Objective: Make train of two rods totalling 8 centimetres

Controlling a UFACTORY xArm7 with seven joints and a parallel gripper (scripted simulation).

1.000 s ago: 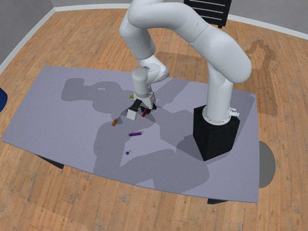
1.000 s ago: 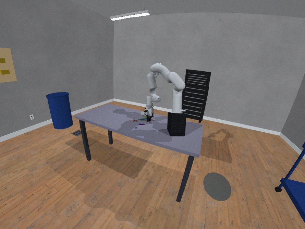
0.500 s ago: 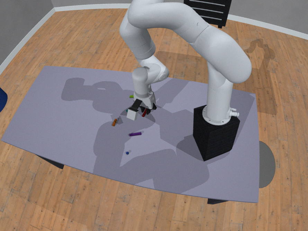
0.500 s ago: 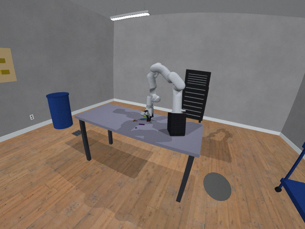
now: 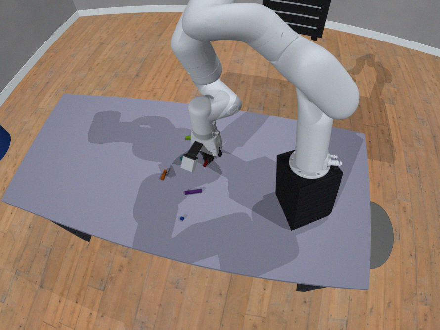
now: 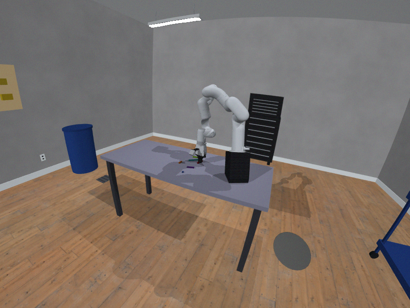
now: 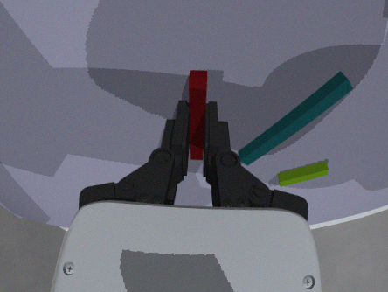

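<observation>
Now: the red rod 20 mm below my hand. The rest, counted from my hand: turquoise rod: 70 mm ahead, 10 mm to the right, 20 mm below; then purple rod: 10 mm ahead, 140 mm to the left, 20 mm below; then lime rod: 90 mm ahead, 80 mm to the right, 20 mm below.
</observation>
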